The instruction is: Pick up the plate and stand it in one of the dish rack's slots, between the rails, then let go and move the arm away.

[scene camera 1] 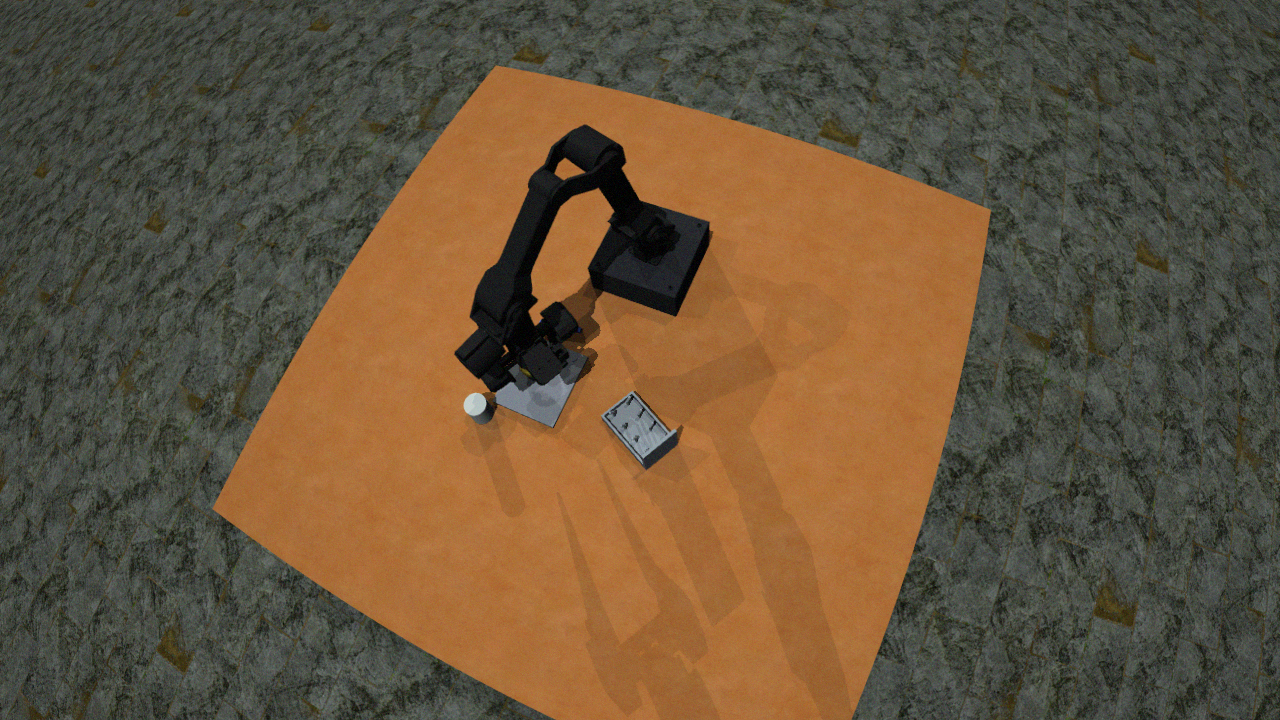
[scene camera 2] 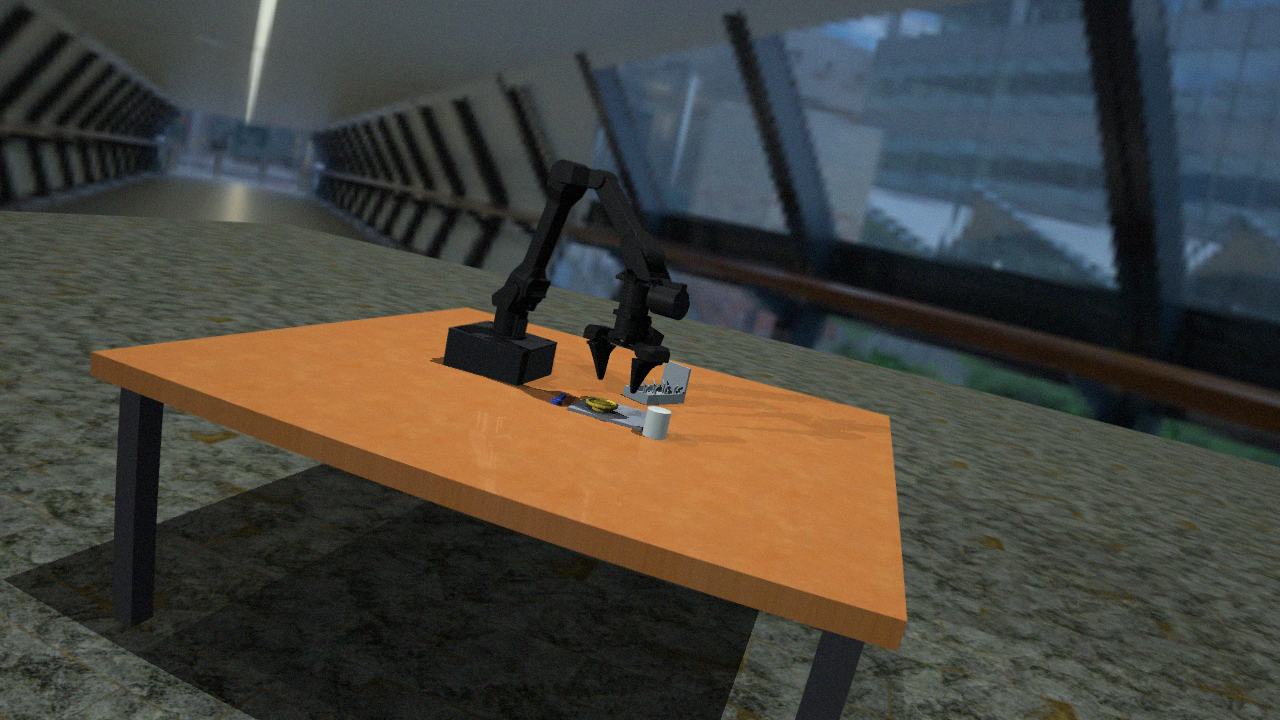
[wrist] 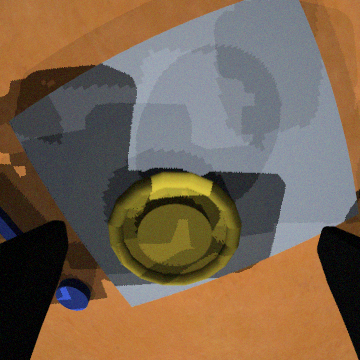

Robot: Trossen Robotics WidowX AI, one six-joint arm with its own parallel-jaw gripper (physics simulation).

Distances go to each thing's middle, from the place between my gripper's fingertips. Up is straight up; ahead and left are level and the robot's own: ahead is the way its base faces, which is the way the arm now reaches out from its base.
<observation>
Now: hand 40 mm above the yellow plate (wrist: 173, 227), 20 mm to the left of it and 10 mm past it. From my hand the other things lie so: white cup (scene camera 2: 657, 419) (120 mm ahead, 50 mm to the right, 30 mm below); grey dish rack (scene camera 1: 647, 439) (220 mm to the left, 20 mm below, 10 mm behind); grey mat (scene camera 1: 543, 403) (50 mm below, 10 mm ahead).
</observation>
